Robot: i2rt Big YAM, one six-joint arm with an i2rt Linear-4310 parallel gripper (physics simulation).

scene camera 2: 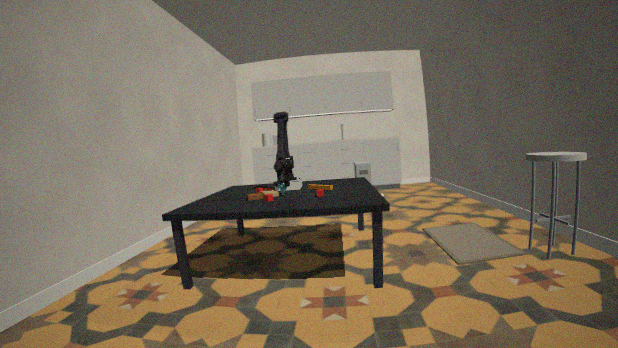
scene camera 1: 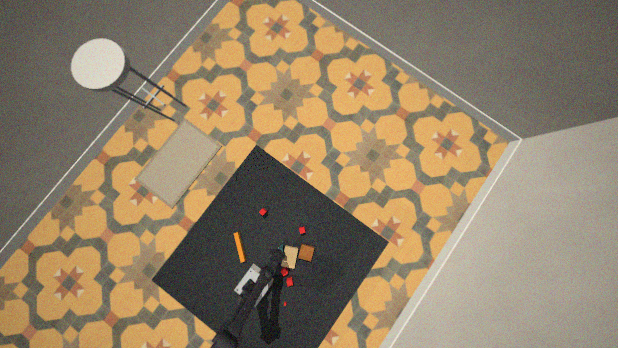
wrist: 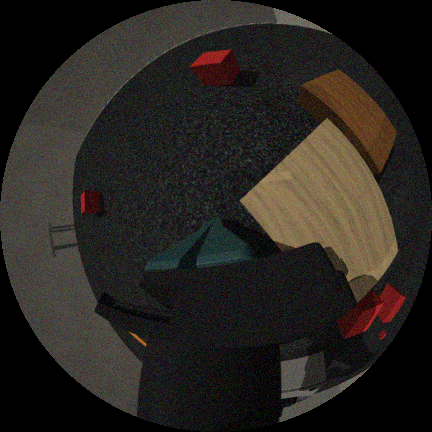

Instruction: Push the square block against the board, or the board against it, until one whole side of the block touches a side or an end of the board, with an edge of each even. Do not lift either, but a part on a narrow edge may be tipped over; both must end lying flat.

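Frame: origin at the arm's base, x left, y back, z up, level; metres.
Where they show: gripper, fingertip midpoint: (scene camera 2: 283,195) (scene camera 1: 282,244) (wrist: 218,222); arm's base, origin of the base link: (scene camera 1: 252,288).
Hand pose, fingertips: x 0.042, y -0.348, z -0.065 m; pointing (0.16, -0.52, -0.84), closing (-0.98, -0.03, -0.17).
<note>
Things, the pixels of their top centre, and the offset from my fingertips. Level surfaces: height alone.
- square block, middle of its top: (wrist: 361,106) (scene camera 2: 254,194) (scene camera 1: 306,253) dx -0.178, dy -0.081, dz +0.026 m
- pale wood piece, middle of its top: (wrist: 351,232) (scene camera 2: 269,191) (scene camera 1: 289,257) dx -0.106, dy +0.025, dz +0.026 m
- red cube, middle of its top: (wrist: 210,56) (scene camera 2: 268,194) (scene camera 1: 302,230) dx -0.044, dy -0.186, dz +0.036 m
- orange bar, middle of its top: (wrist: 136,337) (scene camera 2: 319,185) (scene camera 1: 239,247) dx +0.228, dy +0.221, dz +0.027 m
- black table, its level: dz -0.004 m
The square block (scene camera 1: 306,252) (scene camera 2: 254,197) (wrist: 357,112) is brown and lies flat. The board, a pale wood piece (scene camera 1: 291,256) (scene camera 2: 271,193) (wrist: 325,200), lies flat beside it, its long side facing the block. They look close, nearly parallel; whether they touch cannot be told. In the wrist view the block's side face shows dark along the board. My gripper (scene camera 1: 281,248) (scene camera 2: 282,190) (wrist: 218,222) has teal fingertips, is shut and empty, and is low beside the board's other long side, near one corner. The gripper body hides part of the board in the wrist view.
One red cube (scene camera 1: 302,230) (scene camera 2: 268,198) (wrist: 215,69) stands near the block, another (scene camera 1: 263,212) (scene camera 2: 320,193) (wrist: 91,202) farther off. More red pieces (scene camera 1: 289,282) (wrist: 391,303) lie near the board's arm-side end. An orange bar (scene camera 1: 239,247) (scene camera 2: 320,187) lies apart on the black table (scene camera 1: 200,260) (scene camera 2: 320,207).
</note>
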